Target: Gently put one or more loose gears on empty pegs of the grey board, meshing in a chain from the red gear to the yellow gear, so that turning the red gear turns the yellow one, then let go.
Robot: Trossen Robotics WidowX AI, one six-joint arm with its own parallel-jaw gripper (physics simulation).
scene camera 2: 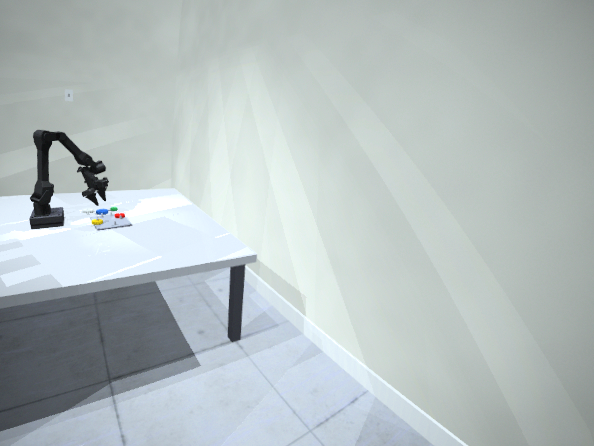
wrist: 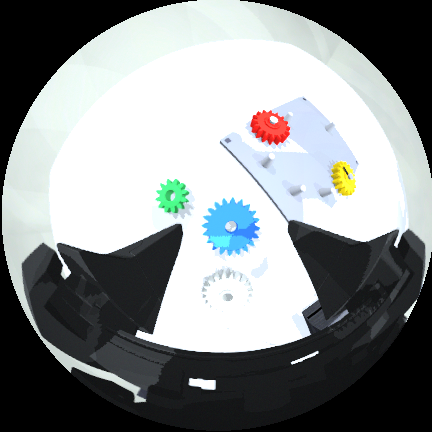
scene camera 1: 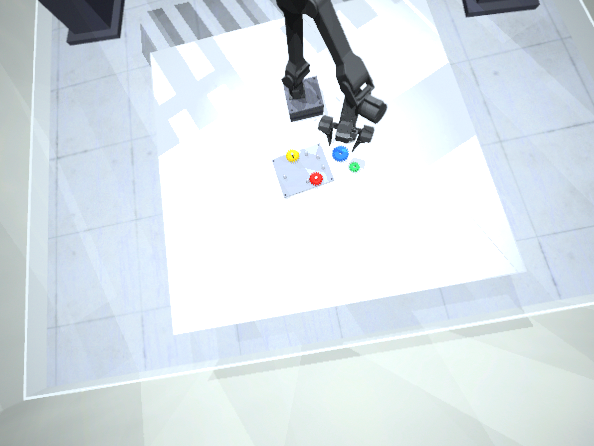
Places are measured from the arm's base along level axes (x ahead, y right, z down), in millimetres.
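Pixels of known places: gripper, fingertip midpoint: [scene camera 2: 101, 203] [wrist: 236, 227] [scene camera 1: 340, 148]; arm's base, link origin: [scene camera 2: 42, 214] [scene camera 1: 296, 91].
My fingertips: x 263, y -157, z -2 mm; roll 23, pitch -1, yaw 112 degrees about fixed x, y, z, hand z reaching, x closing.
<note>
For each thing: its top centre in the pictures, then the offset to it from my fingertips. "spot": a spot on its surface instead. Level surfaces: height alone.
- grey board, top centre: [wrist: 322, 144] [scene camera 1: 301, 166] [scene camera 2: 109, 216] dz +27, dx +46, dy +154 mm
- red gear, surface spot: [wrist: 267, 129] [scene camera 1: 319, 175] spot: dz +35, dx +88, dy +87 mm
- yellow gear, top centre: [wrist: 348, 176] [scene camera 1: 292, 154] [scene camera 2: 97, 219] dz +32, dx -10, dy +189 mm
- loose blue gear, top centre: [wrist: 230, 226] [scene camera 1: 340, 153] [scene camera 2: 102, 210] dz +41, dx -2, dy -3 mm
- smaller green gear, top centre: [wrist: 169, 194] [scene camera 1: 354, 166] [scene camera 2: 113, 207] dz +41, dx +59, dy -53 mm
- white gear, top centre: [wrist: 226, 296] [scene camera 2: 87, 209] dz +41, dx -82, dy -41 mm
- white table, surface height: dz +58 mm
The grey board [scene camera 1: 297, 185] [scene camera 2: 107, 225] [wrist: 310, 145] lies flat on the table. The red gear [scene camera 1: 316, 178] [scene camera 2: 120, 215] [wrist: 267, 129] and the yellow gear [scene camera 1: 292, 156] [scene camera 2: 97, 222] [wrist: 342, 179] sit on its pegs, apart; several other pegs are empty. Beside the board lie a loose blue gear [scene camera 1: 340, 154] [scene camera 2: 102, 211] [wrist: 220, 220], a smaller green gear [scene camera 1: 354, 167] [scene camera 2: 114, 209] [wrist: 179, 189] and a white gear [scene camera 2: 88, 212] [wrist: 241, 289], hard to see against the table. My gripper [scene camera 1: 342, 147] [scene camera 2: 101, 202] [wrist: 236, 227] is open and empty, above the blue gear.
The arm's dark base [scene camera 1: 306, 102] [scene camera 2: 47, 218] stands on the white table [scene camera 1: 240, 250] [scene camera 2: 190, 250] near the board's yellow-gear side. A wall [scene camera 2: 400, 175] rises beyond the table. Bright light and shadow patches cross the table top.
</note>
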